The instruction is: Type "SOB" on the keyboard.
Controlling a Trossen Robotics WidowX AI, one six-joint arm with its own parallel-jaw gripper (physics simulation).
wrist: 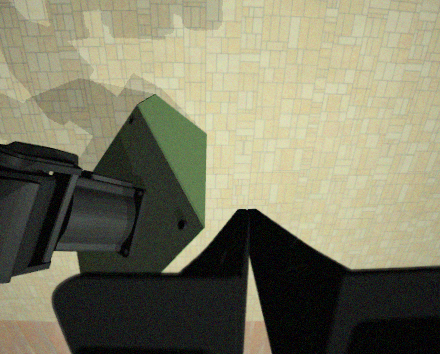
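Pixels of known places: gripper, fingertip midpoint: [246, 218]; arm's base at its link origin: [122, 217].
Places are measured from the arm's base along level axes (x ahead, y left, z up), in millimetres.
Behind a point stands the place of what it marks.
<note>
My gripper [246, 218] {x 104, y -80, z 118 mm} is shut, its two black fingertips touching each other with nothing between them. It hangs over the tiled, cream-coloured table top. The keyboard does not show in the wrist view, and no keys are in sight.
A green block [182, 150] {x 69, y -43, z -44 mm} with dark side faces and small holes is at the left of centre. A black cylindrical arm part [97, 215] {x 26, y 11, z 39 mm} meets its dark face. Shadows fall on the tiled surface [310, 125] {x 116, y -235, z -185 mm} at the upper left. A reddish wooden floor [30, 336] shows along the bottom edge.
</note>
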